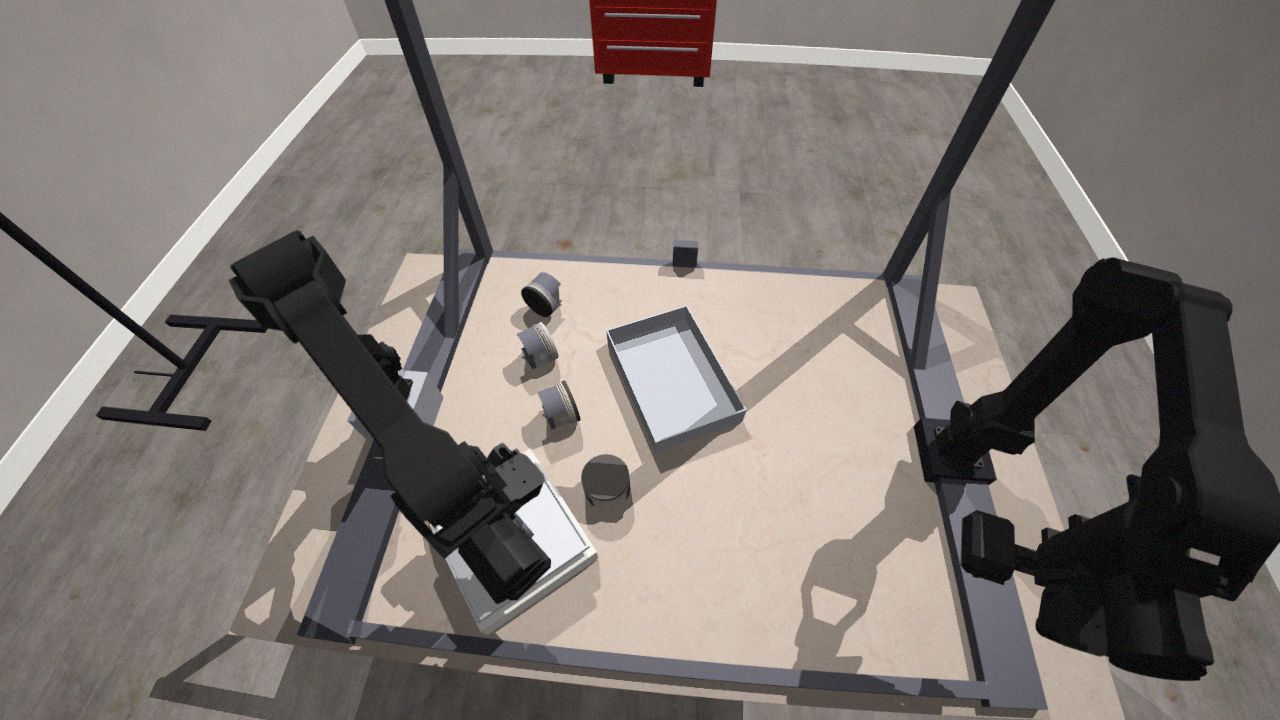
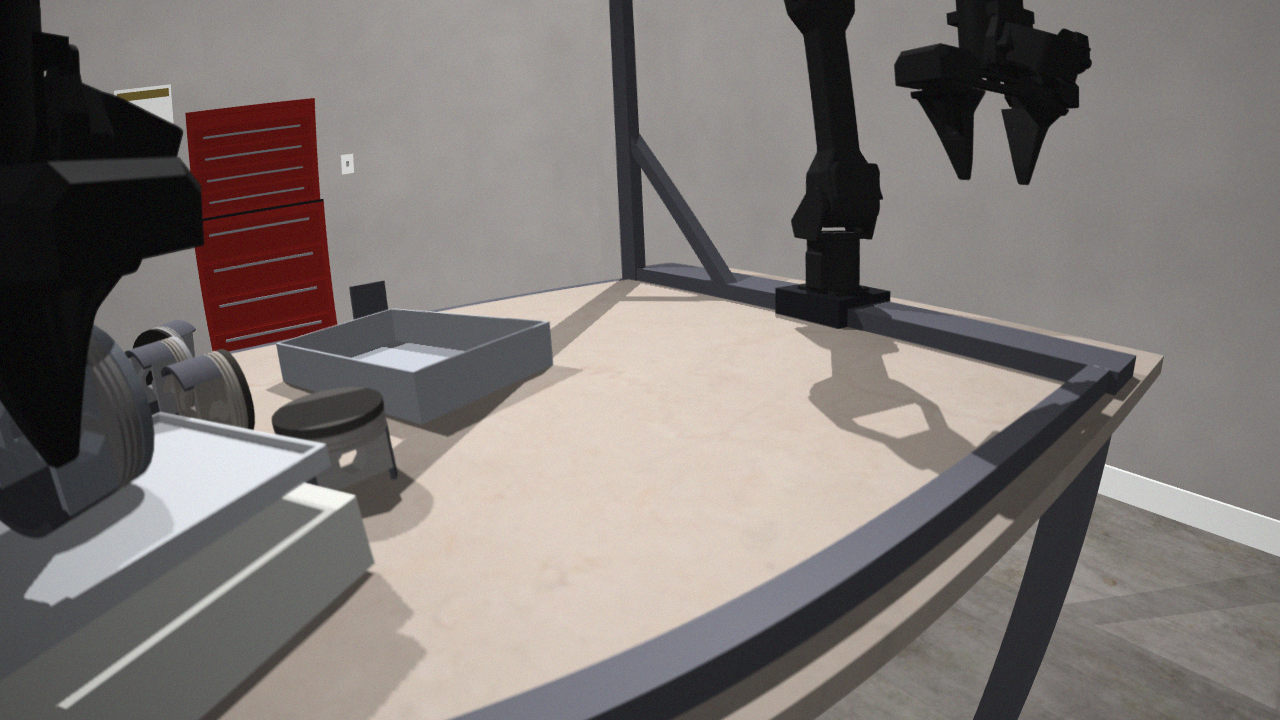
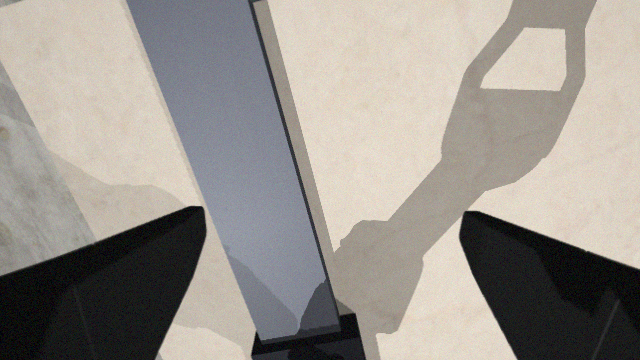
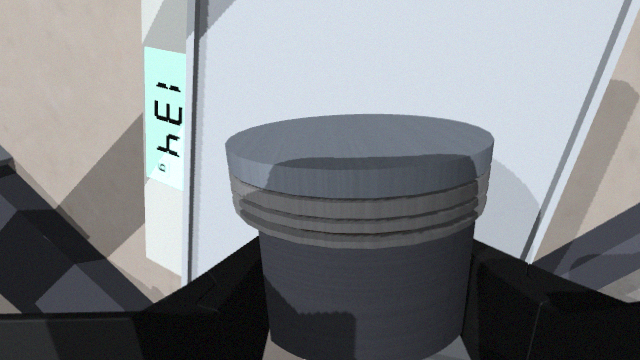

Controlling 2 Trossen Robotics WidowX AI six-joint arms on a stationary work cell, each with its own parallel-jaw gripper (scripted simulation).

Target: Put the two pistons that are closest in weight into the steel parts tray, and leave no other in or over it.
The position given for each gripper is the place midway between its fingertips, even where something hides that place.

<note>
In view: the left gripper (image 2: 995, 182), the right gripper (image 2: 24, 451), a steel parts tray (image 2: 507, 350) and a scale (image 2: 189, 638).
The steel parts tray shows as well in image 1 (image 1: 681, 392). The scale also shows in image 1 (image 1: 506, 613) and in image 4 (image 4: 163, 36). The left gripper also shows in image 1 (image 1: 1011, 584) and in image 3 (image 3: 334, 222). Image 3 misses the steel parts tray: it is out of frame. Image 4 misses the steel parts tray: it is out of frame.
</note>
